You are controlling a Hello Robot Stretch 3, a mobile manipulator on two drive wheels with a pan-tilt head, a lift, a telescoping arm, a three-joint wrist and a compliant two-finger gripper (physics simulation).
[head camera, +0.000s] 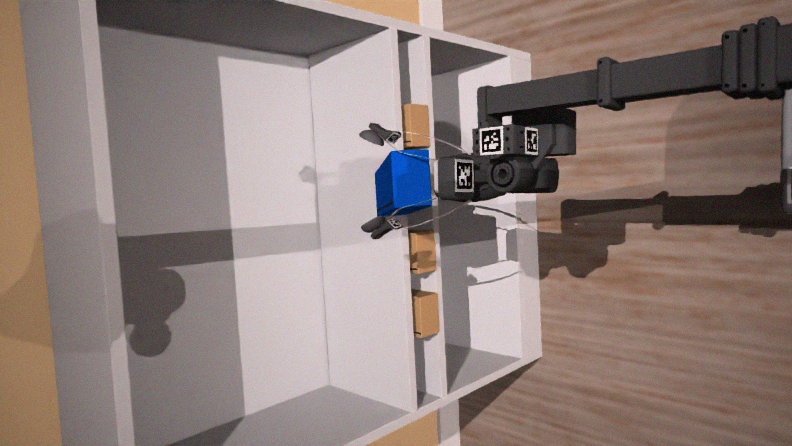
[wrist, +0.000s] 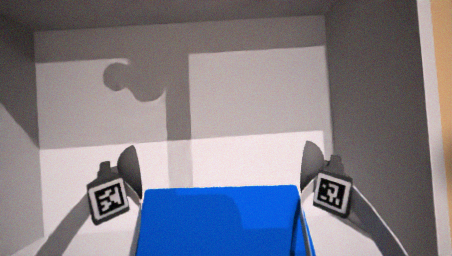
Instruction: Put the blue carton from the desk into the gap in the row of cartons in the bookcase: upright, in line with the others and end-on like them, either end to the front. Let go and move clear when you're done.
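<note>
The blue carton (head camera: 407, 180) (wrist: 215, 220) is between the two fingers of my gripper (head camera: 372, 181) (wrist: 221, 161), which is shut on it. In the head view the carton overlaps the front of the bookcase (head camera: 436, 310), at the gap in the row. One tan carton (head camera: 416, 125) stands on one side of the gap; a second (head camera: 423, 252) and a third (head camera: 426, 314) stand on the other side. The blue carton covers the board edge behind it. How far it is from the row in depth cannot be told. Its lower part is cut off in the wrist view.
The row's narrow compartment lies between two boards. A large compartment (head camera: 277, 138) (wrist: 260, 90) is on its upper side and a smaller one (head camera: 493, 315) on its lower side. The telescoping arm (head camera: 665, 72) reaches in over the wooden floor (head camera: 637, 360).
</note>
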